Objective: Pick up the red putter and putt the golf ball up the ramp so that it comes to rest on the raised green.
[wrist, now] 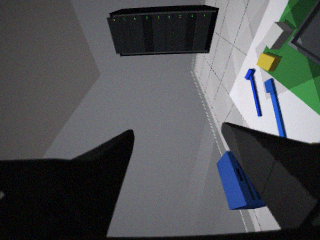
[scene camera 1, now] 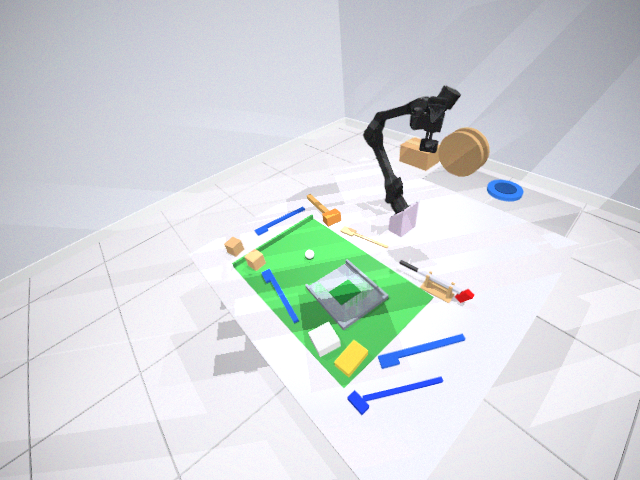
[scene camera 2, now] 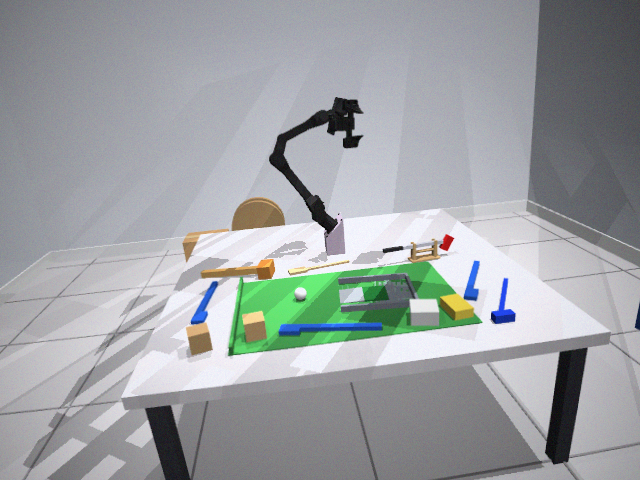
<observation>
My gripper point(scene camera 1: 429, 135) is open, holding nothing. Further things: an orange mallet point(scene camera 2: 266, 268) and a white block point(scene camera 2: 423, 312).
My gripper is seen too in the wrist view point(wrist: 177, 130) and in scene camera 2 point(scene camera 2: 362, 124). The wrist view does not show the orange mallet: it is out of frame.
</observation>
